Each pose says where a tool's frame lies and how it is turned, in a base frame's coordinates. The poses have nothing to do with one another.
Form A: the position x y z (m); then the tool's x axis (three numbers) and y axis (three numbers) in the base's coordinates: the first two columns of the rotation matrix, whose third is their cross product.
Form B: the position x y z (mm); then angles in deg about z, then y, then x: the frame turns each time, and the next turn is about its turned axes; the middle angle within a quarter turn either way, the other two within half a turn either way. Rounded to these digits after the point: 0 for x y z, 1 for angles.
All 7 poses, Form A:
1: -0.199 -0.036 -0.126 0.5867 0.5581 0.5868 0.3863 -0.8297 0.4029
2: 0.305 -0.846 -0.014 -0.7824 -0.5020 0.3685 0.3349 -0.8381 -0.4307
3: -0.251 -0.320 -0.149 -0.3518 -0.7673 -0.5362 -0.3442 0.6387 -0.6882
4: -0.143 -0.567 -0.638 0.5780 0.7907 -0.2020 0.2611 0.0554 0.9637
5: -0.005 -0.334 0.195 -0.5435 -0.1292 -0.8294 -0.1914 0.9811 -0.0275
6: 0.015 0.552 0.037 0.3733 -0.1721 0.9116 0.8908 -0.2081 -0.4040
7: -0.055 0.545 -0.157 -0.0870 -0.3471 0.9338 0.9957 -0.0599 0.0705
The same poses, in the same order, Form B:
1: -199 -36 -126 43.6 -35.9 150.2
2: 305 -846 -14 -147.3 -21.6 -27.6
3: -251 -320 -149 -114.6 32.4 -125.4
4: -143 -567 -638 53.8 11.7 100.3
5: -5 -334 195 -166.6 56.0 -177.2
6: 15 552 37 -24.8 -65.7 -79.4
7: -55 545 -157 -104.1 -69.0 11.4
